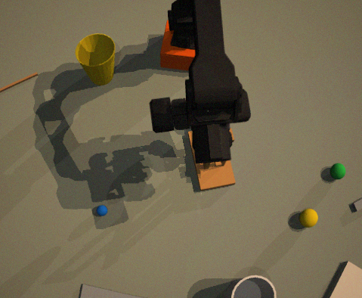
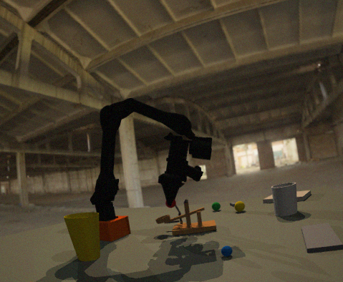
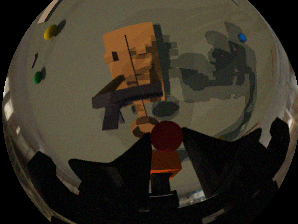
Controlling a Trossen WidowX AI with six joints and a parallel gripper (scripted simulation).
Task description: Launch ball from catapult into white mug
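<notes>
My gripper tip is 50 mm to the right of the wooden catapult, 50 mm above it and 10 mm short of it. Round my gripper tip: red ball: 10 mm above; then yellow cup: 260 mm to the right, 120 mm behind, 70 mm below; then blue ball: 220 mm ahead, 160 mm to the right, 90 mm below.
</notes>
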